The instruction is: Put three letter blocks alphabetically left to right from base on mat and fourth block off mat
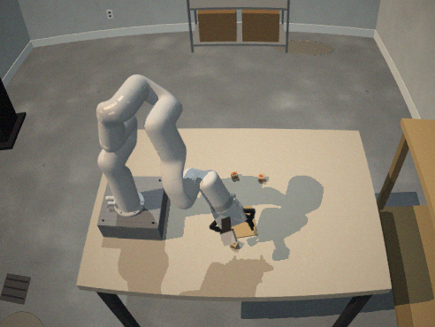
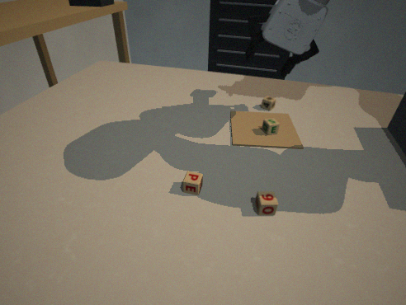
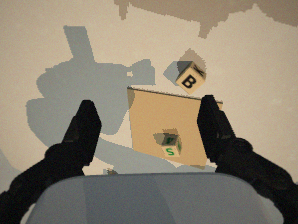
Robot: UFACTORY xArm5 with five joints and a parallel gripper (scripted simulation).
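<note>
The green-marked block is 20 mm behind my hand, 120 mm to the left of it and 90 mm below it. From my hand the other things lie so: tan mat: 110 mm to the left, 110 mm below; then red-marked block: 340 mm to the left, 100 mm below.
</note>
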